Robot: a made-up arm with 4 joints.
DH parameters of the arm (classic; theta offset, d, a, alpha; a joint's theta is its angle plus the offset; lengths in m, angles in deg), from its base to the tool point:
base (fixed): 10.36 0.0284 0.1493 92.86
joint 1: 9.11 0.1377 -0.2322 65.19
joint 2: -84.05 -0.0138 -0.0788 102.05
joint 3: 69.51 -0.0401 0.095 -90
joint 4: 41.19 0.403 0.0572 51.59
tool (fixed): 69.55 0.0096 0 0
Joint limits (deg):
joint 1: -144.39..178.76
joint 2: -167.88..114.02
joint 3: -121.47..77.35
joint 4: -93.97..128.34
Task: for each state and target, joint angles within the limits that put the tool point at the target. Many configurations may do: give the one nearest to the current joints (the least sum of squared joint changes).
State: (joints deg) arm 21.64 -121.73 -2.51 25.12
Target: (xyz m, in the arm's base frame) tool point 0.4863 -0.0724 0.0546
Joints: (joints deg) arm 48.62 -102.49 4.46 22.88
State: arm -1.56 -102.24 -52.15 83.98
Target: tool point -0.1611 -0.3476 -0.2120
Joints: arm -29.62 -124.97 -79.78 105.65
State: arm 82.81 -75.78 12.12 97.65
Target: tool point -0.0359 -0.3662 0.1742
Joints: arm 73.41 -42.13 51.46 101.29
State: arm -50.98 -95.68 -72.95 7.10
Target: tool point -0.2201 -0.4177 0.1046
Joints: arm -64.19 -127.94 -77.77 -6.82
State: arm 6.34 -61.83 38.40 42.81
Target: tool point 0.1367 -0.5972 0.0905
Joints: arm 9.41 -14.09 25.39 37.48
